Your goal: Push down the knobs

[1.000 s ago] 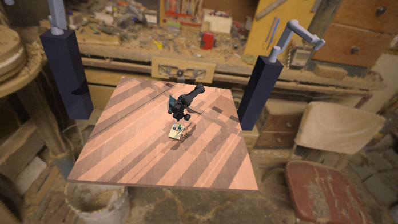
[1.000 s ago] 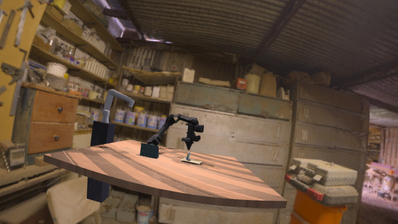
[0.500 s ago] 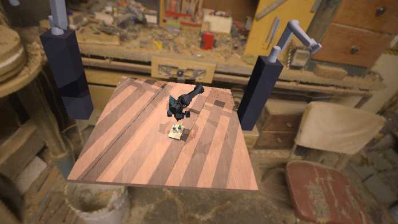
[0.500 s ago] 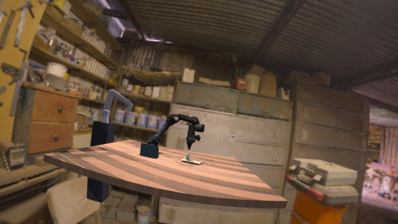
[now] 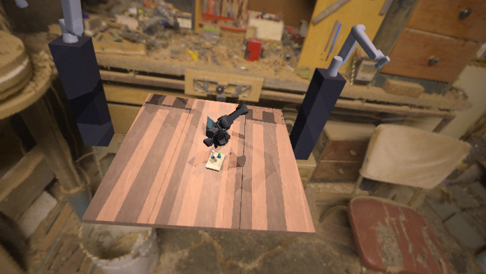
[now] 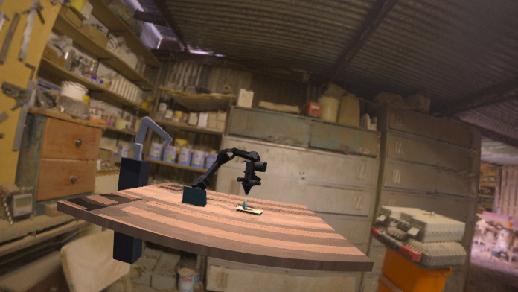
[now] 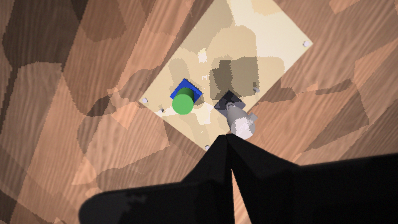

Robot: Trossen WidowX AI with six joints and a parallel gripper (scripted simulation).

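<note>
The grey knob lies 4 cm below my gripper tip, 2 cm to the right of it and 1 cm ahead of it. The rest, counted from my gripper tip: potentiometer with knob (6 cm below, 2 cm to the right); then green knob (6 cm below, 3 cm to the left).
</note>
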